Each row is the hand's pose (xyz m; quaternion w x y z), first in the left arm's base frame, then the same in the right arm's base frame.
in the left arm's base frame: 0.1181 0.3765 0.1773 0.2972 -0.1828 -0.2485 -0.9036
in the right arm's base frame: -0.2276 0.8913 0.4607 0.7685 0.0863 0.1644 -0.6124
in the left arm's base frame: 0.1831 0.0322 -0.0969 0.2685 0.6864 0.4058 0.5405
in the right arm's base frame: -0.1092 1.0942 0.0828 0.4183 -0.4456 -0.4011 -0.6824
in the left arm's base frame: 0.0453 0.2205 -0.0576 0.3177 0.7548 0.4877 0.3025
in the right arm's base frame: -0.2838 0.9731 0.1869 0.2988 -0.4650 -0.6085 -0.5694
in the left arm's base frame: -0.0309 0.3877 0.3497 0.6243 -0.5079 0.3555 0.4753
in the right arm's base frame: -0.2143 0.6680 0.5059 0.4326 -0.2322 -0.1889 0.8505
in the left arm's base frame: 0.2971 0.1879 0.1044 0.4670 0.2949 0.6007 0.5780
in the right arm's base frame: -0.0509 1.0654 0.3540 0.1202 -0.1581 -0.3376 -0.9201
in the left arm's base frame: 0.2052 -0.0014 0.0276 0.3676 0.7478 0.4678 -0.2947
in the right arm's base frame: -0.0079 1.0315 0.1368 0.0425 0.4635 0.8718 0.1526
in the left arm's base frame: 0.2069 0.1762 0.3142 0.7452 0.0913 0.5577 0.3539
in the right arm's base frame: 0.0270 0.8632 0.4269 0.2916 0.1508 0.3223 0.8879
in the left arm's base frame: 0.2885 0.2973 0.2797 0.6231 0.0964 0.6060 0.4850
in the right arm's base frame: -0.0347 0.9550 0.5281 0.1322 0.0797 0.2926 0.9437
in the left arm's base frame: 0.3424 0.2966 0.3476 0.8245 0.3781 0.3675 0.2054
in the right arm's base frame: 0.0289 0.9543 0.5870 0.2995 0.4842 0.4022 0.7170
